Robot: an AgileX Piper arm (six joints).
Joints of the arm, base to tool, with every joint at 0 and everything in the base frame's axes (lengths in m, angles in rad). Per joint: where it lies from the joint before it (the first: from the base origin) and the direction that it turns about. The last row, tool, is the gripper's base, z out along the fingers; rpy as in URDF.
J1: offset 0 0 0.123 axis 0 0 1
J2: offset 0 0 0 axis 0 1 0
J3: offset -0.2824 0 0.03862 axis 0 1 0
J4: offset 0.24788 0 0.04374 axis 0.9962 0 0.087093
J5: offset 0 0 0 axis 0 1 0
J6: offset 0.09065 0 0.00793 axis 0.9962 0 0.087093
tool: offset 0 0 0 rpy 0 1.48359 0
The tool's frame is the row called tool.
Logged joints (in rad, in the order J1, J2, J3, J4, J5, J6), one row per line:
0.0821, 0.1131, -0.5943, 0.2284, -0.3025, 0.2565
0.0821, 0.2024, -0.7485, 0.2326, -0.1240, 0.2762
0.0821, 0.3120, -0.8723, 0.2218, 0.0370, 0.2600
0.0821, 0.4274, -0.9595, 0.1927, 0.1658, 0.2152
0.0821, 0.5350, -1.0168, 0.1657, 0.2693, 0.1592
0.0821, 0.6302, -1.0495, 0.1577, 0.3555, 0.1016
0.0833, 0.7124, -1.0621, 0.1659, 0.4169, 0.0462
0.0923, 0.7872, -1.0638, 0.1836, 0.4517, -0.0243
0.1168, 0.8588, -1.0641, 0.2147, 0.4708, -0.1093
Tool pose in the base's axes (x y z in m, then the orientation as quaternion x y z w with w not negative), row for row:
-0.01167, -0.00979, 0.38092, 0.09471, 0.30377, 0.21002, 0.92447
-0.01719, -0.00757, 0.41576, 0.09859, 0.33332, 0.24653, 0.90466
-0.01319, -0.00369, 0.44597, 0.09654, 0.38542, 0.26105, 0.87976
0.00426, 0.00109, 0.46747, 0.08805, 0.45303, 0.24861, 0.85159
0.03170, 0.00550, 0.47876, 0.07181, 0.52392, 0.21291, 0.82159
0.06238, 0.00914, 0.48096, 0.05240, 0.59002, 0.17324, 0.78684
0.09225, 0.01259, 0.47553, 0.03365, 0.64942, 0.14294, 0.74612
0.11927, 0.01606, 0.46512, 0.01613, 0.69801, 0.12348, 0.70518
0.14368, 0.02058, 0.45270, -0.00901, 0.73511, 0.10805, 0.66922
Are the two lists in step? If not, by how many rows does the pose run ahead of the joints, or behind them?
The pose runs 1 row behind the joints: the pose in row i belongs to the joints in row i - 1.
